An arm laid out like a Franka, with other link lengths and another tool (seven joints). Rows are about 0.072 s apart.
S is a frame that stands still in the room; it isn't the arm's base.
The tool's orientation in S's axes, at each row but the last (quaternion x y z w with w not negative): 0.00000 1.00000 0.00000 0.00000; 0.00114 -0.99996 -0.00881 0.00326; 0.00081 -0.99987 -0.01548 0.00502; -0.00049 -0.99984 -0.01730 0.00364; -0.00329 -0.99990 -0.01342 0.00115; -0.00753 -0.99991 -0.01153 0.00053; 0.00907 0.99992 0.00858 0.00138; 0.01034 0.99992 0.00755 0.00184; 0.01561 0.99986 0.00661 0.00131; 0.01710 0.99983 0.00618 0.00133; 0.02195 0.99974 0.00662 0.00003; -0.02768 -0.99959 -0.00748 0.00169; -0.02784 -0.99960 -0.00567 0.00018
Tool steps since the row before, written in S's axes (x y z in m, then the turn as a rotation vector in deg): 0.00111 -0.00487 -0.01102 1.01 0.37 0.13; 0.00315 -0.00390 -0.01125 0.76 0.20 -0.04; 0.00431 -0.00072 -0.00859 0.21 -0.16 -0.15; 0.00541 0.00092 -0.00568 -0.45 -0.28 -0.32; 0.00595 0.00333 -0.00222 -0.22 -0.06 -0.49; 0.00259 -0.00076 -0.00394 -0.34 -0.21 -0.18; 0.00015 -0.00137 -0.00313 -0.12 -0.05 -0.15; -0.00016 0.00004 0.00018 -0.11 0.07 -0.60; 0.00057 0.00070 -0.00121 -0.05 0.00 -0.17; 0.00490 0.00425 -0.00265 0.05 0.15 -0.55; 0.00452 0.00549 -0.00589 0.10 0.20 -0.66; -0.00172 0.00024 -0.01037 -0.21 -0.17 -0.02; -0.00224 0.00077 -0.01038 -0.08 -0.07 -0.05
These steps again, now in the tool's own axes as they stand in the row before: -0.00111 -0.00487 0.01102 -1.01 0.37 -0.13; -0.00321 -0.00410 0.01116 -0.76 0.20 0.04; -0.00439 -0.00099 0.00852 -0.21 -0.16 0.14; -0.00545 0.00073 0.00567 0.45 -0.29 0.31; -0.00593 0.00331 0.00230 0.22 -0.07 0.49; -0.00261 -0.00081 0.00392 0.34 -0.22 0.18; -0.00017 -0.00142 0.00311 0.12 -0.05 0.15; 0.00016 0.00004 -0.00018 0.11 0.06 0.60; -0.00054 0.00070 0.00122 0.05 0.00 0.17; -0.00475 0.00438 0.00272 -0.04 0.14 0.55; -0.00428 0.00560 0.00596 -0.09 0.20 0.66; 0.00169 -0.00001 0.01038 0.20 -0.18 0.02; 0.00227 0.00053 0.01039 0.08 -0.07 0.05
